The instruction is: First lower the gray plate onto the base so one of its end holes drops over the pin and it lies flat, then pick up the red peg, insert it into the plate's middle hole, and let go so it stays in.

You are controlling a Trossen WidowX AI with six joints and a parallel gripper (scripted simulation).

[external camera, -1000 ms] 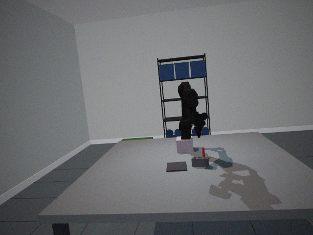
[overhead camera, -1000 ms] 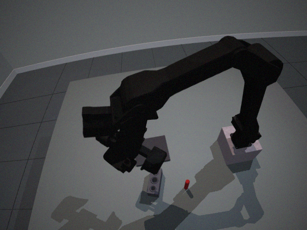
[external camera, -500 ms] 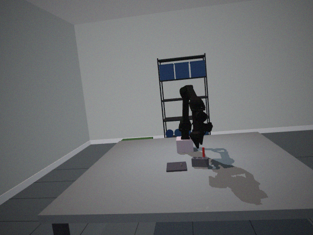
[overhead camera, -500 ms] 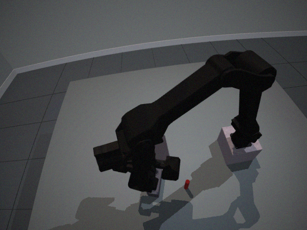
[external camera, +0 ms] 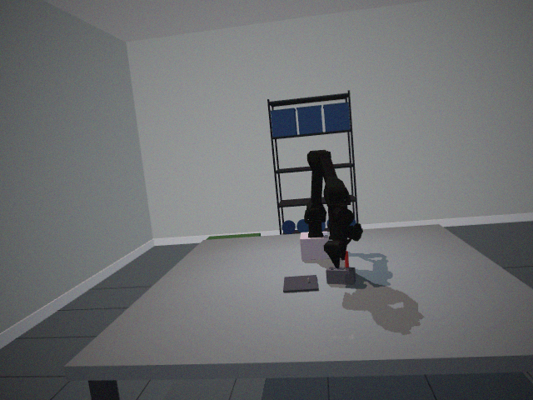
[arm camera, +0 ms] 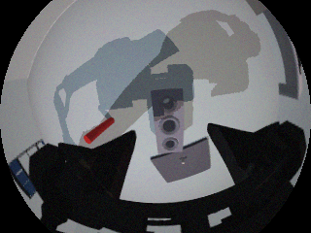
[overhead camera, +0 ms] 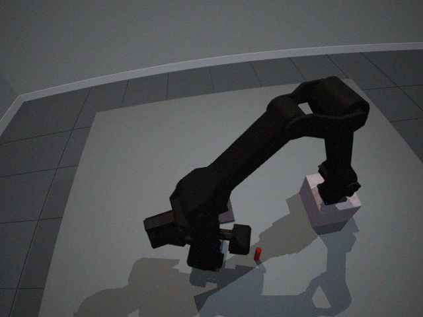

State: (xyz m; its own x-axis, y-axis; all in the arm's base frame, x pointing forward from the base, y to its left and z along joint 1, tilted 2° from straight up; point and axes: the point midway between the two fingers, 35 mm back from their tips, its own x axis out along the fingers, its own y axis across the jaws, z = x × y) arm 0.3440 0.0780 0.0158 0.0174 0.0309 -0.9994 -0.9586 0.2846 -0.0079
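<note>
The gray plate lies 3 cm below my gripper tip. Also, from my gripper tip: red peg 11 cm behind, 3 cm to the left, 3 cm below; dark square base 13 cm to the right, 6 cm below.
</note>
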